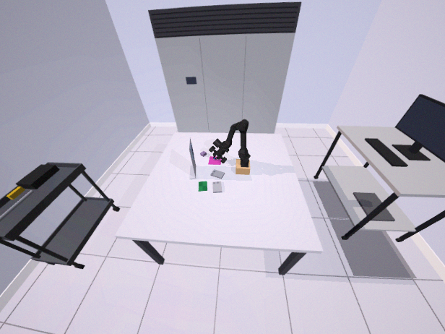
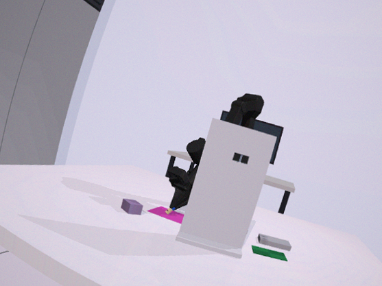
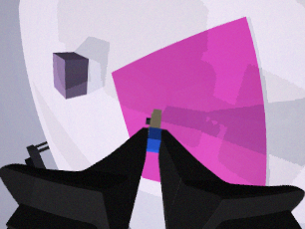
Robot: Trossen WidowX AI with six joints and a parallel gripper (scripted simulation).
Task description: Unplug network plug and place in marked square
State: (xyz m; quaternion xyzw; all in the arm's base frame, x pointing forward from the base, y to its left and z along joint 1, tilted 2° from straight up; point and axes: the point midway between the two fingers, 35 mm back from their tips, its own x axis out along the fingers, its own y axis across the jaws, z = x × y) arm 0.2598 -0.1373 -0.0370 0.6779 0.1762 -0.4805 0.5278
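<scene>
The magenta marked square is 10 mm behind my gripper tip and 20 mm below it. The rest, counted from my gripper tip: green flat card (70 mm ahead, 330 mm to the left, 20 mm below); white panel (160 mm ahead, 170 mm to the left, 120 mm above).
</scene>
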